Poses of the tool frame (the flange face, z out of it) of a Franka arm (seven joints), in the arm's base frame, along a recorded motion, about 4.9 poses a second.
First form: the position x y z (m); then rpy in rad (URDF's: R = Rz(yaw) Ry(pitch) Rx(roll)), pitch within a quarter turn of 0, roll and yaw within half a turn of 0.
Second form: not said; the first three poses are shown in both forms.
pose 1, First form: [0.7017 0.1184 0.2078 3.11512 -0.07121 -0.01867]
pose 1, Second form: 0.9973 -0.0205 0.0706 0.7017; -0.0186 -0.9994 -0.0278 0.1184; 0.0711 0.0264 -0.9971 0.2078; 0 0 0 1
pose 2, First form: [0.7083 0.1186 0.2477 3.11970 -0.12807 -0.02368]
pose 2, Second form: 0.9915 -0.0265 0.1271 0.7083; -0.0235 -0.9994 -0.0249 0.1186; 0.1277 0.0217 -0.9916 0.2477; 0 0 0 1
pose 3, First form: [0.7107 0.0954 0.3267 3.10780 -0.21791 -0.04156]
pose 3, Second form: 0.9755 -0.0488 0.2145 0.7107; -0.0406 -0.9983 -0.0427 0.0954; 0.2162 0.0330 -0.9758 0.3267; 0 0 0 1
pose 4, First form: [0.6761 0.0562 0.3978 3.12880 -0.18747 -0.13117]
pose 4, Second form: 0.9740 -0.1331 0.1831 0.6761; -0.1285 -0.9910 -0.0371 0.0562; 0.1864 0.0126 -0.9824 0.3978; 0 0 0 1
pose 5, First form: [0.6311 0.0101 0.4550 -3.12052 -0.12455 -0.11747]
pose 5, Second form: 0.9854 -0.1146 0.1258 0.6311; -0.1163 -0.9932 0.0064 0.0101; 0.1242 -0.0209 -0.9920 0.4550; 0 0 0 1
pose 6, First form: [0.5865 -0.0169 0.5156 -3.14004 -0.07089 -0.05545]
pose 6, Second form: 0.9960 -0.0553 0.0708 0.5865; -0.0553 -0.9985 -0.0024 -0.0169; 0.0708 -0.0015 -0.9975 0.5156; 0 0 0 1
